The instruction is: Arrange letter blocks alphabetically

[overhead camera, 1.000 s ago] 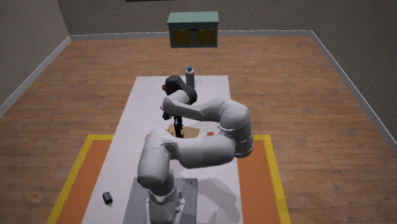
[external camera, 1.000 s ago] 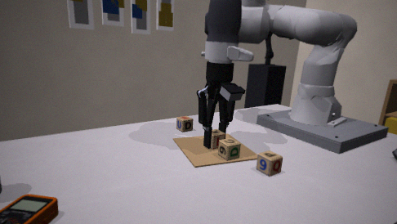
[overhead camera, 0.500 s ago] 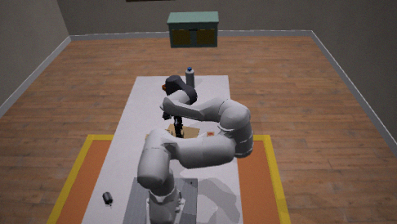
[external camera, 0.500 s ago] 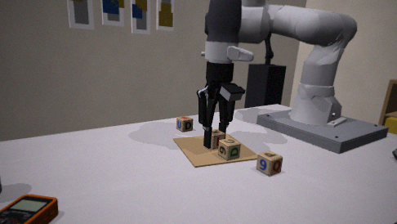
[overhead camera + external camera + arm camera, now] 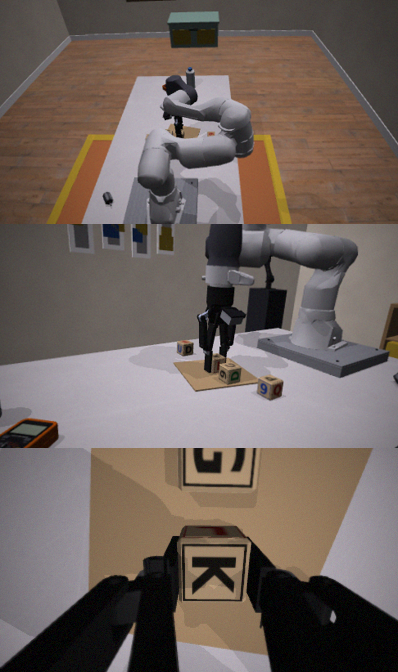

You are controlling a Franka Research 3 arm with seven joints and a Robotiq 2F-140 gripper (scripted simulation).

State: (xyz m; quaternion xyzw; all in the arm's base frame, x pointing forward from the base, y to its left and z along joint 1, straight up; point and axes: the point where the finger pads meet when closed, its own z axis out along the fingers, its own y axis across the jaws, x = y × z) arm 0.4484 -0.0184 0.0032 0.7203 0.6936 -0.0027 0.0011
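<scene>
Now: hand 4 cm above the tan mat. From my hand the other things lie so: small dark object (44 cm behind, 31 cm to the left, 2 cm below); block (1 cm behind, 19 cm to the right, 2 cm below); grey can (53 cm ahead, 3 cm to the right, 4 cm above).
</scene>
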